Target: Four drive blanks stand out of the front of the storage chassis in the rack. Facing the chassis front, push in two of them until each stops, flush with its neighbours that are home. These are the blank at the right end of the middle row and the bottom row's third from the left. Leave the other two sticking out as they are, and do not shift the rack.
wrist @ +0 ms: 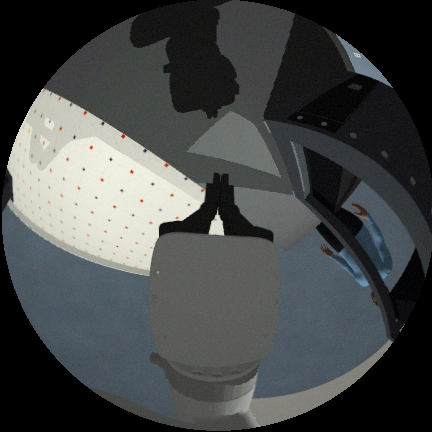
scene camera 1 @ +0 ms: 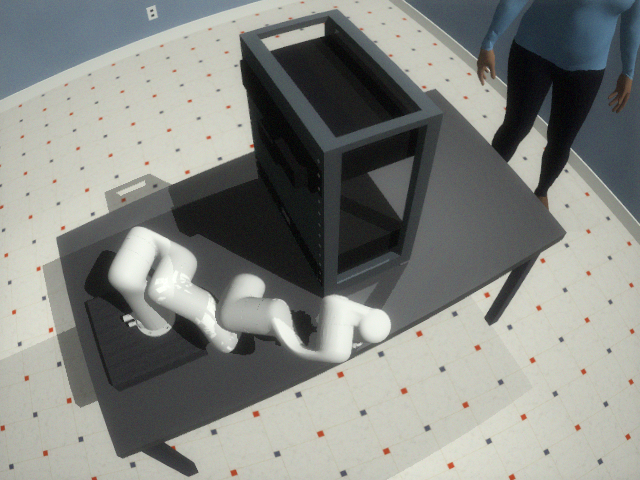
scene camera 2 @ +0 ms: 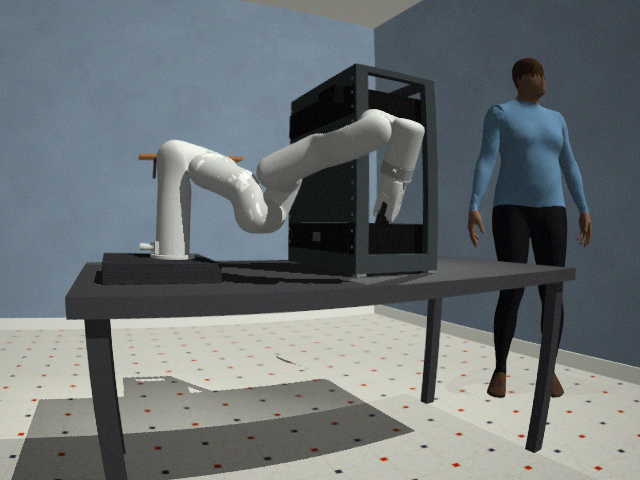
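Seen in the pictures: gripper, fingertip midpoint: [wrist: 219,181] [scene camera 2: 376,240]; arm's base at its link origin: [scene camera 1: 155,317] [scene camera 2: 172,257].
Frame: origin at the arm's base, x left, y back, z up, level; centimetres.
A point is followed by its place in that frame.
The tall dark rack [scene camera 1: 331,217] @(z 33.8, x -9.8, y -50.7 cm) [scene camera 2: 361,206] @(z 14.2, x -9.8, y -50.3 cm) [wrist: 360,157] @(z 14.0, x -9.8, y -49.6 cm) stands upright on the table. In scene camera 1, dark blocks [scene camera 1: 279,155] @(z 47.5, x 0.8, y -42.8 cm) stand out of its shaded front; I cannot tell the single drive blanks, their rows or how far each is in. A dark unit [scene camera 2: 320,111] @(z 43.7, x 4.0, y -43.4 cm) shows high in the rack in scene camera 2. My gripper [scene camera 2: 381,227] [wrist: 219,181] @(z 5.3, x -24.2, y -47.4 cm) is shut and empty, fingertips pointing down beside the rack's open side, above the table and apart from the rack. In scene camera 1 the arm hides the fingers.
The table [scene camera 1: 480,206] @(z -5.1, x 1.4, y -111.6 cm) [scene camera 2: 491,271] @(z -5.1, x -13.3, y -97.3 cm) [wrist: 255,85] @(z -5.1, x -7.5, y -42.4 cm) carries the rack and the black base block [scene camera 1: 118,372] @(z 0.1, x -13.3, y 15.5 cm) [scene camera 2: 160,271] @(z -2.1, x -15.5, y 3.8 cm) under the arm. A low panel with a grey square [scene camera 2: 316,236] @(z 5.4, x 15.2, y -46.9 cm) [wrist: 355,87] is in the rack's front. A person [scene camera 1: 568,36] [scene camera 2: 527,160] stands behind the table.
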